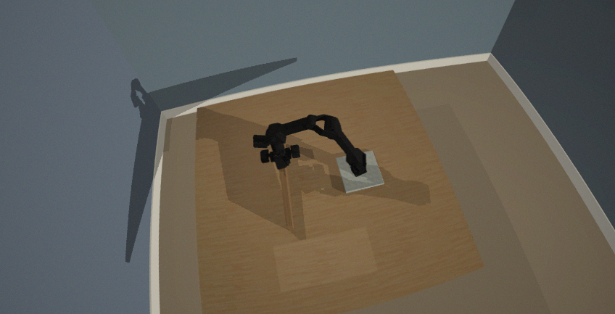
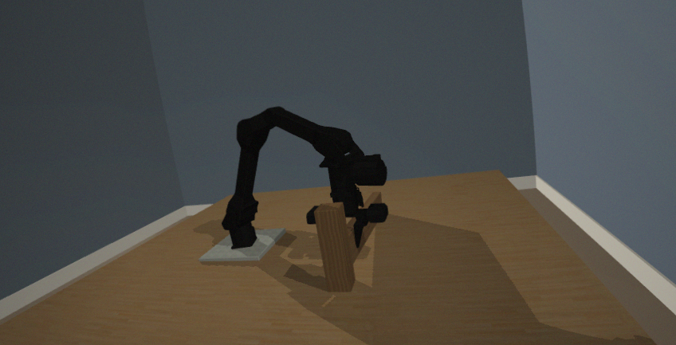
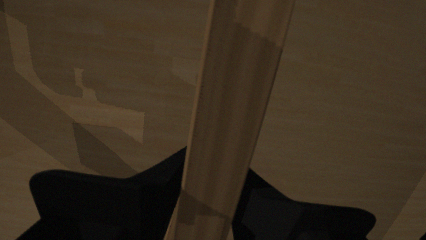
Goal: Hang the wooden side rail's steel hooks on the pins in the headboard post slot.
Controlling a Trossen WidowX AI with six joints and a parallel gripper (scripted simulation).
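My gripper tip is now 3 cm past the wooden headboard post, 10 cm to the left of it and 4 cm below it.
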